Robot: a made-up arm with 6 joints. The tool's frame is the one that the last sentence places. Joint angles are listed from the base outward.
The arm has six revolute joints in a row. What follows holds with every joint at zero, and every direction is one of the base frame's. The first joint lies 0.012 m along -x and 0.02 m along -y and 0.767 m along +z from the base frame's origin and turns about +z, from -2.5 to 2.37 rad. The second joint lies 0.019 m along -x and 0.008 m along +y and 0.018 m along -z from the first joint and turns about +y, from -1.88 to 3 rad. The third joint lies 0.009 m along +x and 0.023 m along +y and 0.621 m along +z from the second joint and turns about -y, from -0.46 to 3.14 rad. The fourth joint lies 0.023 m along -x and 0.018 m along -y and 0.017 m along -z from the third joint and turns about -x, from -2.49 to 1.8 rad. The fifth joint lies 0.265 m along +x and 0.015 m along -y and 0.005 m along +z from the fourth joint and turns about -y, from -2.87 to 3.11 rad. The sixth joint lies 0.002 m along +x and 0.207 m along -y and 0.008 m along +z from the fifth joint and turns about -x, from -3.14 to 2.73 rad. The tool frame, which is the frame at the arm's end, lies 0.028 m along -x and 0.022 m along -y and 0.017 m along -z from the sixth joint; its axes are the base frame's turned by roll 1.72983, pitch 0.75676 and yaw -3.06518 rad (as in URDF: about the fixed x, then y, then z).
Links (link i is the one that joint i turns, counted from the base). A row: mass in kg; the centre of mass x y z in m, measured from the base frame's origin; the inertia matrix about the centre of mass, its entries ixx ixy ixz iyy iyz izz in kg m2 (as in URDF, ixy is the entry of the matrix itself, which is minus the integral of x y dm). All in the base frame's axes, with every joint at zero. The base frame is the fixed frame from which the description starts. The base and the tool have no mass.
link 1: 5.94; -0.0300 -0.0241 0.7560; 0.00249 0 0 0.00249 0 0.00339
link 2: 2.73; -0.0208 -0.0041 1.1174; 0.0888 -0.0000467 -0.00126 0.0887 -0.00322 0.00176
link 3: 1.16; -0.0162 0.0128 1.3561; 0.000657 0 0 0.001 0 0.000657
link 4: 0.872; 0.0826 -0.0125 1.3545; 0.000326 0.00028 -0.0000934 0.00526 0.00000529 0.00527
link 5: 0.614; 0.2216 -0.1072 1.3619; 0.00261 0.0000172 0 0.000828 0.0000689 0.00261
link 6: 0.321; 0.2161 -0.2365 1.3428; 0.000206 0 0 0.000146 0 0.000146
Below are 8 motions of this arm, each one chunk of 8 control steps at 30 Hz.
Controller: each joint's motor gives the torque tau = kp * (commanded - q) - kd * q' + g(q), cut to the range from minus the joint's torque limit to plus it. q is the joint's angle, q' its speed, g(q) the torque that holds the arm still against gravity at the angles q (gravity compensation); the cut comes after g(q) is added. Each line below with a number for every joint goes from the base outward.
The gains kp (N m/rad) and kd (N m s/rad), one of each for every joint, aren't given. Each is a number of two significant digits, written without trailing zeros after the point. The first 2 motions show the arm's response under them.
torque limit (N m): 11 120 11 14 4.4 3
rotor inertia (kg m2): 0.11 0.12 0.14 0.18 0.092 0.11
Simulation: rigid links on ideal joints. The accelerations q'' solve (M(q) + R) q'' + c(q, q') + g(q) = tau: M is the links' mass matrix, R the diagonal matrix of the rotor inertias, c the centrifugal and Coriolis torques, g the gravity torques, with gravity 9.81 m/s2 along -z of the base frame. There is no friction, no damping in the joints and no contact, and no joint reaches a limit. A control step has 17 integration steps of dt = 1/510 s. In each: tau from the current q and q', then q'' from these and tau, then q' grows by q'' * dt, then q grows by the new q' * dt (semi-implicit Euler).
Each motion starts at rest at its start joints. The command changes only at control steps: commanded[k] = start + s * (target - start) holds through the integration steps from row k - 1 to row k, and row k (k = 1, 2, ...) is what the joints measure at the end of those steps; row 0 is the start. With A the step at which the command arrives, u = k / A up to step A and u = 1 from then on. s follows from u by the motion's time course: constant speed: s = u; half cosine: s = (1 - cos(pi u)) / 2; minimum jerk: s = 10 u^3 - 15 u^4 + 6 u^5; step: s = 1 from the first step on.
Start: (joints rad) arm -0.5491 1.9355 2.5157 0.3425 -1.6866 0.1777
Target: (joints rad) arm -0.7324 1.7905 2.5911 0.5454 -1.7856 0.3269
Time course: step
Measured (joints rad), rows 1 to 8:
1: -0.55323 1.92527 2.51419 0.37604 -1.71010 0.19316
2: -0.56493 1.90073 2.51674 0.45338 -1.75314 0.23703
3: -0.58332 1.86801 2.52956 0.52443 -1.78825 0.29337
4: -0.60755 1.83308 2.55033 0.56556 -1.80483 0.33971
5: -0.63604 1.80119 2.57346 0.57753 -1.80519 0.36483
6: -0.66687 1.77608 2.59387 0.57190 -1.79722 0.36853
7: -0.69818 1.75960 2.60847 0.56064 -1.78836 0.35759
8: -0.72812 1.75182 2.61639 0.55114 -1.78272 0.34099
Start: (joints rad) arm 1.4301 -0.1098 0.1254 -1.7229 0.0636 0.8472
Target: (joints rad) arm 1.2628 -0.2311 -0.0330 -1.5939 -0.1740 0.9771
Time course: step
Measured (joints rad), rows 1 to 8:
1: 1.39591 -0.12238 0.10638 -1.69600 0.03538 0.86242
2: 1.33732 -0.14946 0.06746 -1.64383 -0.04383 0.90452
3: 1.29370 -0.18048 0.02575 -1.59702 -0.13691 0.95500
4: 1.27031 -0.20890 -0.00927 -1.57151 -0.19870 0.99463
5: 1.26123 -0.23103 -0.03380 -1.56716 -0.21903 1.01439
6: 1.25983 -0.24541 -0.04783 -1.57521 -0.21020 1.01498
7: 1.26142 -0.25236 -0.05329 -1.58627 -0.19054 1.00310
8: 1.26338 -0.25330 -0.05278 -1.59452 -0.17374 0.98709
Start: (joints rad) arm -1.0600 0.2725 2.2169 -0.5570 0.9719 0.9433
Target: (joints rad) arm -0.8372 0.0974 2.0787 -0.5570 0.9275 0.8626
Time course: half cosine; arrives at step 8
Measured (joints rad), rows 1 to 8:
1: -1.05835 0.27186 2.21574 -0.55690 0.97149 0.94275
2: -1.05080 0.26867 2.21036 -0.55665 0.96957 0.94003
3: -1.03314 0.26048 2.19775 -0.55648 0.96512 0.93324
4: -1.00386 0.24557 2.17706 -0.55682 0.95794 0.92143
5: -0.96502 0.22363 2.15020 -0.55793 0.94886 0.90524
6: -0.92217 0.19602 2.12129 -0.55970 0.93940 0.88689
7: -0.88303 0.16552 2.09555 -0.56153 0.93127 0.86961
8: -0.85504 0.13591 2.07810 -0.56253 0.92595 0.85673

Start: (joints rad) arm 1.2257 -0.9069 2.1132 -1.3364 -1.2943 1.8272
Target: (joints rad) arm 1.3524 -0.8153 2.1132 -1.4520 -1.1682 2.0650
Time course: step
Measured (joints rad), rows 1 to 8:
1: 1.23179 -0.89961 2.12246 -1.36575 -1.26735 1.84377
2: 1.24704 -0.88322 2.13559 -1.41656 -1.21330 1.89150
3: 1.26780 -0.86321 2.14168 -1.45589 -1.16799 1.96775
4: 1.29139 -0.84337 2.13877 -1.47318 -1.14593 2.04735
5: 1.31588 -0.82602 2.12932 -1.47262 -1.14449 2.10382
6: 1.33966 -0.81236 2.11707 -1.46357 -1.15367 2.13045
7: 1.36111 -0.80277 2.10539 -1.45391 -1.16412 2.12794
8: 1.37879 -0.79711 2.09646 -1.44761 -1.17070 2.10577

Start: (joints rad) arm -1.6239 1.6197 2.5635 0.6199 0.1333 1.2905
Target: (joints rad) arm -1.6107 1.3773 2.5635 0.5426 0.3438 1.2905
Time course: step
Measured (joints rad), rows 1 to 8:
1: -1.62277 1.59901 2.55322 0.59762 0.16187 1.29048
2: -1.62043 1.55188 2.53620 0.55979 0.23900 1.29016
3: -1.61779 1.49440 2.52502 0.53184 0.32127 1.28956
4: -1.61520 1.43830 2.52508 0.52178 0.37166 1.28902
5: -1.61281 1.39086 2.53589 0.52603 0.38496 1.28891
6: -1.61073 1.35569 2.55324 0.53669 0.37414 1.28934
7: -1.60907 1.33367 2.57170 0.54692 0.35579 1.29018
8: -1.60790 1.32379 2.58661 0.55305 0.34141 1.29112

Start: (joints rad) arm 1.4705 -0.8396 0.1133 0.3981 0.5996 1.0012
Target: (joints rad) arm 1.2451 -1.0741 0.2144 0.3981 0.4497 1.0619
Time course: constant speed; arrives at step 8
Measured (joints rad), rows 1 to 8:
1: 1.46880 -0.84199 0.11385 0.39740 0.59498 1.00247
2: 1.46293 -0.84998 0.11602 0.39578 0.58211 1.00644
3: 1.45155 -0.86497 0.12075 0.39393 0.56267 1.01319
4: 1.43442 -0.88696 0.12869 0.39265 0.54022 1.02196
5: 1.41207 -0.91495 0.14001 0.39239 0.51784 1.03167
6: 1.38549 -0.94741 0.15437 0.39313 0.49702 1.04137
7: 1.35574 -0.98262 0.17101 0.39457 0.47787 1.05048
8: 1.32382 -1.01900 0.18892 0.39627 0.45974 1.05882

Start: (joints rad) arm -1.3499 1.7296 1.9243 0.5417 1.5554 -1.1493
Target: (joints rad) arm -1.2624 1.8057 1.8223 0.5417 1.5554 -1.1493
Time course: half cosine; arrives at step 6
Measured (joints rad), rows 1 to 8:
1: -1.34973 1.72992 1.92373 0.54183 1.55541 -1.14929
2: -1.34878 1.73157 1.92090 0.54232 1.55543 -1.14923
3: -1.34613 1.73599 1.91381 0.54320 1.55547 -1.14911
4: -1.34084 1.74422 1.90135 0.54412 1.55551 -1.14894
5: -1.33239 1.75632 1.88409 0.54453 1.55553 -1.14878
6: -1.32096 1.77106 1.86431 0.54396 1.55551 -1.14870
7: -1.30732 1.78639 1.84503 0.54243 1.55544 -1.14876
8: -1.29248 1.80040 1.82845 0.54051 1.55536 -1.14895

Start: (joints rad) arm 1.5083 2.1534 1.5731 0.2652 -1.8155 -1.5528
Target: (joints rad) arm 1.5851 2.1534 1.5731 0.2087 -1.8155 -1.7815
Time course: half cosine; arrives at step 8
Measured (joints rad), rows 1 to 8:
1: 1.50843 2.15338 1.57314 0.26465 -1.81550 -1.55440
2: 1.50915 2.15330 1.57330 0.26215 -1.81550 -1.56225
3: 1.51114 2.15313 1.57358 0.25644 -1.81550 -1.58179
4: 1.51513 2.15290 1.57388 0.24738 -1.81550 -1.61561
5: 1.52163 2.15270 1.57407 0.23606 -1.81550 -1.66168
6: 1.53077 2.15259 1.57402 0.22433 -1.81551 -1.71352
7: 1.54223 2.15265 1.57371 0.21428 -1.81553 -1.76198
8: 1.55516 2.15288 1.57318 0.20767 -1.81554 -1.79770

